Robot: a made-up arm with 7 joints.
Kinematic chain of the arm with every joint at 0, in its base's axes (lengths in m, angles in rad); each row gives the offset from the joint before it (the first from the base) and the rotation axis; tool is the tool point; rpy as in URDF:
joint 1: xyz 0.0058 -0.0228 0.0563 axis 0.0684 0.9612 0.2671
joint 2: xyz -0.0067 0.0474 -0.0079 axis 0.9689 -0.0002 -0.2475
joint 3: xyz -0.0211 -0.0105 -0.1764 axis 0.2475 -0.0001 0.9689
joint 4: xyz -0.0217 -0.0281 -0.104 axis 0.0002 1 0
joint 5: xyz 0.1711 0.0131 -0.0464 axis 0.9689 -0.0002 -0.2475
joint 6: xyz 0.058 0.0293 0.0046 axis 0.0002 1 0
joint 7: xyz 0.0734 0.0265 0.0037 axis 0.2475 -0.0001 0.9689
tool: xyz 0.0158 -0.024 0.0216 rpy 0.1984 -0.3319 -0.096
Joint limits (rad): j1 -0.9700..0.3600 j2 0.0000..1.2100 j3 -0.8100..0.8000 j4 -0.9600..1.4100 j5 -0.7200..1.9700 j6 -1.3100..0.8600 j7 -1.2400..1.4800
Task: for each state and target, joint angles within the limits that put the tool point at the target. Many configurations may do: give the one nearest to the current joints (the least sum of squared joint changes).
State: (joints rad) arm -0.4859 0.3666 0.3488 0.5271 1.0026 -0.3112 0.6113
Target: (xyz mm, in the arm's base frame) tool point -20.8 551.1 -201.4
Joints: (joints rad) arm 0.3600 0.9536 0.8000 1.1451 0.5647 -0.0663 0.6054
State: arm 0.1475 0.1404 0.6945 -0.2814 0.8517 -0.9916 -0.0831
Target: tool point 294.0 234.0 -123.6
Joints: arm -0.2467 0.4581 0.8000 0.1920 0.9443 -0.6912 -0.0254
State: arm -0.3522 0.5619 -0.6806 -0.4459 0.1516 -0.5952 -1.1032
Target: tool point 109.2 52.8 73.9
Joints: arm -0.6276 0.9065 0.0771 -0.9600 -0.0780 -0.7631 -1.1033
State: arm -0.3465 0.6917 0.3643 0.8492 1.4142 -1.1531 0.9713
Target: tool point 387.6 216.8 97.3
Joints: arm -0.8414 0.9993 0.5907 0.4647 1.1931 -1.1819 1.0153
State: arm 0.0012 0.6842 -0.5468 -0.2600 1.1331 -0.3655 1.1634
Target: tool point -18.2 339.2 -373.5
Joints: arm 0.3404 1.2100 -0.5184 0.6142 1.2750 -0.1784 1.1104
